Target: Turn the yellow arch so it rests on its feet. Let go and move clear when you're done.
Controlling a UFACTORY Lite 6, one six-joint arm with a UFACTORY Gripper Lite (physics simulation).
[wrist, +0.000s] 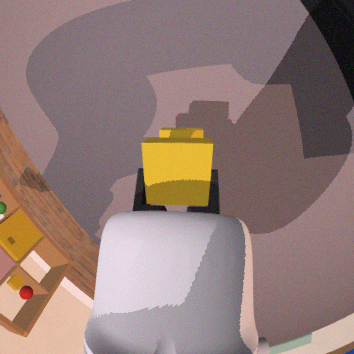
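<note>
The yellow arch (177, 162) is at the middle of the wrist view, with a broad flat face toward the camera and a narrower yellow part showing beyond its far edge. My gripper (177, 187) is shut on the arch, with one dark finger at its left side and one at its right. The arch seems to be a little above the table (280, 280), and a blocky shadow lies beyond it. Its opening and feet cannot be made out, and the gripper's pale body hides what is below.
A wooden compartment box (57, 280) stands at the lower left, holding a yellow panel (22, 232), a red ball (26, 292) and a small yellow block (16, 281). A curved wooden edge (55, 225) runs beside it. A black shape (340, 45) is at the upper right.
</note>
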